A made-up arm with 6 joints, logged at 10 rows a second.
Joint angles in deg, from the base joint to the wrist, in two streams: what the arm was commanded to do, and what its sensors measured. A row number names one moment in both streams.
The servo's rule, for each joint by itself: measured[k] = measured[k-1] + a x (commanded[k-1-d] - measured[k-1]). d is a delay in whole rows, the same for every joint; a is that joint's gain. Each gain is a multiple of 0.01, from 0.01 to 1. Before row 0 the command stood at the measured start. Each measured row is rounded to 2 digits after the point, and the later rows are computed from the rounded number. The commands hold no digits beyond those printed.
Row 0, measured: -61.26, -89.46, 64.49, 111.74, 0.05, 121.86
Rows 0 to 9, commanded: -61.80, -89.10, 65.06, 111.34, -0.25, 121.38; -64.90, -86.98, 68.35, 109.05, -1.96, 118.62; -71.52, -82.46, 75.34, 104.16, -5.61, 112.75; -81.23, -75.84, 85.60, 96.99, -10.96, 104.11; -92.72, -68.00, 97.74, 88.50, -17.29, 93.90; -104.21, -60.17, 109.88, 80.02, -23.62, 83.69; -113.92, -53.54, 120.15, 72.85, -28.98, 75.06; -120.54, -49.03, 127.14, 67.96, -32.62, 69.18; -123.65, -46.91, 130.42, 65.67, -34.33, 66.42; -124.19, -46.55, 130.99, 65.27, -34.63, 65.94
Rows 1 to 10, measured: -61.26, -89.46, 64.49, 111.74, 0.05, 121.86; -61.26, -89.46, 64.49, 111.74, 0.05, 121.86; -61.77, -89.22, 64.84, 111.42, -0.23, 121.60; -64.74, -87.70, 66.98, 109.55, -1.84, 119.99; -71.18, -84.14, 72.08, 105.29, -5.35, 116.08; -80.73, -78.50, 80.33, 98.73, -10.57, 109.62; -92.12, -71.36, 90.95, 90.65, -16.82, 101.13; -103.61, -63.75, 102.50, 82.25, -23.14, 91.71; -113.40, -56.81, 113.27, 74.82, -28.57, 82.72; -120.18, -51.52, 121.73, 69.40, -32.34, 75.41
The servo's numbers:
d 2
a 0.95 0.68 0.61 0.79 0.93 0.54

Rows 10 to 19, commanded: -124.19, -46.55, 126.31, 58.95, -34.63, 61.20; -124.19, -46.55, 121.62, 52.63, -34.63, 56.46; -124.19, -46.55, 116.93, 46.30, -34.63, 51.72; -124.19, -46.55, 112.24, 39.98, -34.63, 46.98; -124.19, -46.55, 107.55, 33.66, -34.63, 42.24; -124.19, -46.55, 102.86, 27.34, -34.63, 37.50; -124.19, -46.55, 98.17, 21.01, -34.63, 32.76; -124.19, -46.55, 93.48, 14.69, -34.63, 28.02; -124.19, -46.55, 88.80, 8.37, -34.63, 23.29; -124.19, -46.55, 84.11, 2.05, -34.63, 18.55
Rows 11 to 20, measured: -123.48, -48.39, 127.03, 66.45, -34.19, 70.56; -124.15, -47.14, 129.45, 65.52, -34.60, 68.07; -124.19, -46.74, 127.53, 60.33, -34.63, 64.36; -124.19, -46.61, 123.92, 54.25, -34.63, 60.09; -124.19, -46.57, 119.66, 47.97, -34.63, 55.57; -124.19, -46.56, 115.13, 41.66, -34.63, 50.93; -124.19, -46.55, 110.51, 35.34, -34.63, 46.24; -124.19, -46.55, 105.84, 29.02, -34.63, 41.52; -124.19, -46.55, 101.16, 22.69, -34.63, 36.79; -124.19, -46.55, 96.48, 16.37, -34.63, 32.05
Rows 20 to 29, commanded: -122.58, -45.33, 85.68, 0.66, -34.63, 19.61; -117.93, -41.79, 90.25, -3.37, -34.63, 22.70; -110.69, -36.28, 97.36, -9.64, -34.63, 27.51; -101.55, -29.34, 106.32, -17.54, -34.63, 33.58; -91.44, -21.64, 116.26, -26.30, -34.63, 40.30; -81.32, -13.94, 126.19, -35.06, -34.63, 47.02; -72.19, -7.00, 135.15, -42.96, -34.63, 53.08; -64.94, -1.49, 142.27, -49.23, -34.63, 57.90; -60.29, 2.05, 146.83, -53.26, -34.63, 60.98; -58.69, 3.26, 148.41, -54.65, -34.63, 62.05
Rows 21 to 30, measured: -124.19, -46.55, 91.80, 10.05, -34.63, 27.32; -124.19, -46.55, 87.11, 3.73, -34.63, 22.58; -122.66, -45.72, 86.24, 1.30, -34.63, 20.98; -118.17, -43.05, 88.69, -2.39, -34.63, 21.91; -111.06, -38.45, 93.98, -8.12, -34.63, 24.93; -102.03, -32.26, 101.51, -15.56, -34.63, 29.60; -91.97, -25.04, 110.51, -24.04, -34.63, 35.38; -81.85, -17.49, 120.07, -32.75, -34.63, 41.67; -72.67, -10.36, 129.27, -40.82, -34.63, 47.83; -65.33, -4.33, 137.20, -47.46, -34.63, 53.27
